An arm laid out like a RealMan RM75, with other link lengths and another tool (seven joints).
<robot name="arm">
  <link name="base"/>
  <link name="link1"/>
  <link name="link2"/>
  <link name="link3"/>
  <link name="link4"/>
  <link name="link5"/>
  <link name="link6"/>
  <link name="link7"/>
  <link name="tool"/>
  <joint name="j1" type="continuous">
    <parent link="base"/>
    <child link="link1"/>
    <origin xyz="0 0 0.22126"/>
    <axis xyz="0 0 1"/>
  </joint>
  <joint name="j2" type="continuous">
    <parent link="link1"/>
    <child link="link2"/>
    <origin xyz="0 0 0"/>
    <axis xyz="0 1 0"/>
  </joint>
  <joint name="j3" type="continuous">
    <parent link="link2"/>
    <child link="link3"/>
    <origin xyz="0 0 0.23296"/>
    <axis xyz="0 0 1"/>
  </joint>
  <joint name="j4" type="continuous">
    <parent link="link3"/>
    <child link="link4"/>
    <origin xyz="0 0 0"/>
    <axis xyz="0 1 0"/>
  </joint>
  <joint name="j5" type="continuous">
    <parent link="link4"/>
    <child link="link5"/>
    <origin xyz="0 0 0.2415"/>
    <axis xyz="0 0 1"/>
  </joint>
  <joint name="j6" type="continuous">
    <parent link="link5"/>
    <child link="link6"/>
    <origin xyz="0 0 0"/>
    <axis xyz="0 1 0"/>
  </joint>
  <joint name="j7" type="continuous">
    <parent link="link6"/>
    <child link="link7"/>
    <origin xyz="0 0 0.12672"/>
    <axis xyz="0 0 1"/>
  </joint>
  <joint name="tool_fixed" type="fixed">
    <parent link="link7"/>
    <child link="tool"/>
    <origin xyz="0.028 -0.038 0.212" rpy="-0.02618 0 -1.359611"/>
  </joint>
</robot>
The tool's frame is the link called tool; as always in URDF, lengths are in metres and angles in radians. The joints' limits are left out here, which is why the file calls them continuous.
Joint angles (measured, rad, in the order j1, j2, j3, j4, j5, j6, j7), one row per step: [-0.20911, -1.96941, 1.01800, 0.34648, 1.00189, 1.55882, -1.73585]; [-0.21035, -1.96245, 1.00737, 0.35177, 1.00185, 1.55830, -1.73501]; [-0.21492, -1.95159, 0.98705, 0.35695, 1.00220, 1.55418, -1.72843]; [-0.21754, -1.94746, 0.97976, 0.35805, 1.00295, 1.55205, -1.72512]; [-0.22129, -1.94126, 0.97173, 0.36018, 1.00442, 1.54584, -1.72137]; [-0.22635, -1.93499, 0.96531, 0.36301, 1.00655, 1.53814, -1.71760]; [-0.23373, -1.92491, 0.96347, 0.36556, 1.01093, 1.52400, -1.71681]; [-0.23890, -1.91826, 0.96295, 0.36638, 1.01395, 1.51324, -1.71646]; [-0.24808, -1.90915, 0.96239, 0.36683, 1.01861, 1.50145, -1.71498]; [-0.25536, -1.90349, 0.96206, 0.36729, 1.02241, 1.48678, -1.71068]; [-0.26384, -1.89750, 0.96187, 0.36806, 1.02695, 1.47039, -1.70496]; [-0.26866, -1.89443, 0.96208, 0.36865, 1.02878, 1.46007, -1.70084]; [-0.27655, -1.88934, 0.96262, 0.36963, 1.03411, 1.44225, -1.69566]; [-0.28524, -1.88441, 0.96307, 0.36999, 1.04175, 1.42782, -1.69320]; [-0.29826, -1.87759, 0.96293, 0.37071, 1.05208, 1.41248, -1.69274]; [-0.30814, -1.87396, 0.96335, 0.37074, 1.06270, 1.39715, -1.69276]
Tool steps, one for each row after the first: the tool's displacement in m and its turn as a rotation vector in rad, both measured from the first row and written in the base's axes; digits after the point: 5 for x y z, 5 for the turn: [-0.00126, 0.00258, 0.00751, 0.01378, 0.00799, -0.00109]; [-0.00405, 0.00762, 0.01999, 0.03974, 0.02402, -0.00049]; [-0.00498, 0.00960, 0.02425, 0.04876, 0.03093, -0.00051]; [-0.00689, 0.01261, 0.02945, 0.05904, 0.04237, 0.00127]; [-0.00823, 0.01604, 0.03403, 0.06776, 0.05533, 0.00183]; [-0.01082, 0.02046, 0.03740, 0.07004, 0.07382, 0.00498]; [-0.01297, 0.02347, 0.03919, 0.07056, 0.08621, 0.00853]; [-0.01408, 0.02772, 0.04148, 0.07110, 0.10280, 0.00860]; [-0.01621, 0.03168, 0.04274, 0.07289, 0.11910, 0.01241]; [-0.01823, 0.03618, 0.04406, 0.07515, 0.13807, 0.01567]; [-0.01950, 0.03890, 0.04490, 0.07729, 0.14938, 0.01804]; [-0.02195, 0.04321, 0.04551, 0.07816, 0.16839, 0.02278]; [-0.02320, 0.04705, 0.04523, 0.07575, 0.18479, 0.02461]; [-0.02300, 0.05225, 0.04528, 0.07223, 0.20318, 0.02315]; [-0.02394, 0.05614, 0.04359, 0.06648, 0.21842, 0.02526]
